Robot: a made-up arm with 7 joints.
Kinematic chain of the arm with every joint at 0, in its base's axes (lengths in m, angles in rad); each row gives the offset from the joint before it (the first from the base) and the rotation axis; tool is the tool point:
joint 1: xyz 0 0 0.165 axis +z
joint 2: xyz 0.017 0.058 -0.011 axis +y
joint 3: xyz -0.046 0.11 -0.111 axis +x
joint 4: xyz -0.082 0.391 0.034 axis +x
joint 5: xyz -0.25 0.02 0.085 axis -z
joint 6: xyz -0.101 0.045 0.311 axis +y
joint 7: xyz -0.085 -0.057 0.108 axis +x
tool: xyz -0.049 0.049 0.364
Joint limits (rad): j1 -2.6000..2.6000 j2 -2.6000..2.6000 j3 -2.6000..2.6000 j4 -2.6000..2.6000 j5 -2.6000..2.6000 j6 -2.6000..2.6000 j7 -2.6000..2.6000
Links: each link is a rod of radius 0.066 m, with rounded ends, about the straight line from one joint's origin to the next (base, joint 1, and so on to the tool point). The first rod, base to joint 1, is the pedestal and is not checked.
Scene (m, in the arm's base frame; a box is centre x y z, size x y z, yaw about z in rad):
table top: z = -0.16
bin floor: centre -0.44 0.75 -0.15 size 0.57 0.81 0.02 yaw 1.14
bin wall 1: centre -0.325 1 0.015 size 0.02 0.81 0.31 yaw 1.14
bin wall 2: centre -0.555 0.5 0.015 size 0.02 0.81 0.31 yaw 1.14
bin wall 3: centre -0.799 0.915 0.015 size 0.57 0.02 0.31 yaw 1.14
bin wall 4: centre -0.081 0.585 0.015 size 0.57 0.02 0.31 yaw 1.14
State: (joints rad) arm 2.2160 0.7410 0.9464 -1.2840 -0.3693 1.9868 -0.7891
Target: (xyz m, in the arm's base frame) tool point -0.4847 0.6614 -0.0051
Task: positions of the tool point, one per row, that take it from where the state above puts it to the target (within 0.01 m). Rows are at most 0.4 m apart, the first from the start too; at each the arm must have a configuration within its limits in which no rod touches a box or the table.
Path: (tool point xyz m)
1: -0.8090 0.0048 0.6702
2: -0.7112 0.3812 0.5786
3: -0.4846 0.6614 0.4116
4: -0.4942 0.6870 0.1999
5: -0.4847 0.6614 -0.0051

